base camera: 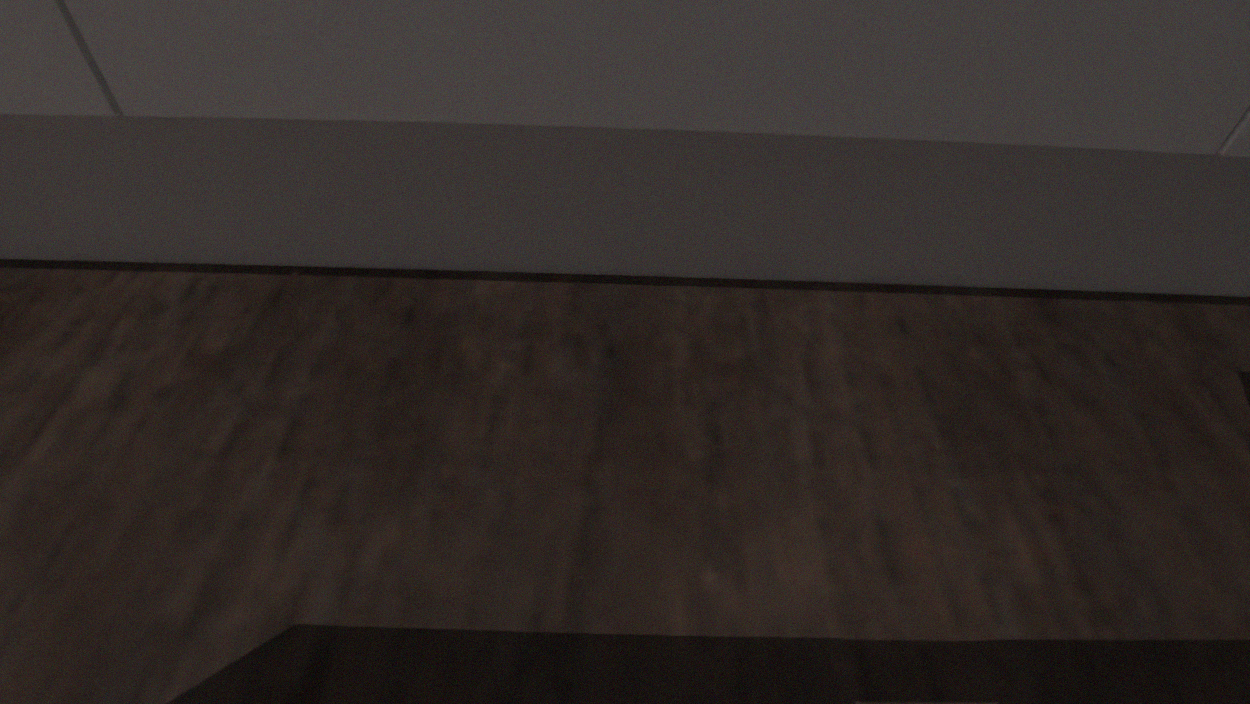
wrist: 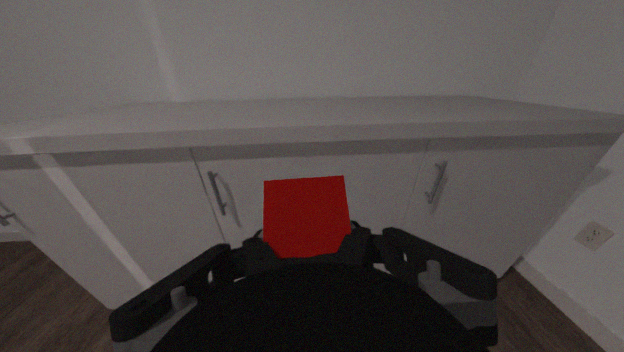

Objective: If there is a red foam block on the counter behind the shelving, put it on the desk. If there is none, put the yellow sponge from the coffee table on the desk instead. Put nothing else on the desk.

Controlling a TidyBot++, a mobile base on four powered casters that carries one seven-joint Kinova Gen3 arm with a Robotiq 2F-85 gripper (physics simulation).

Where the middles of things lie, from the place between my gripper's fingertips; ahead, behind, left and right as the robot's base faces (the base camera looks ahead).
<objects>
I see my gripper 2 cm past the red foam block (wrist: 305, 217) and 1 cm below it.
</objects>
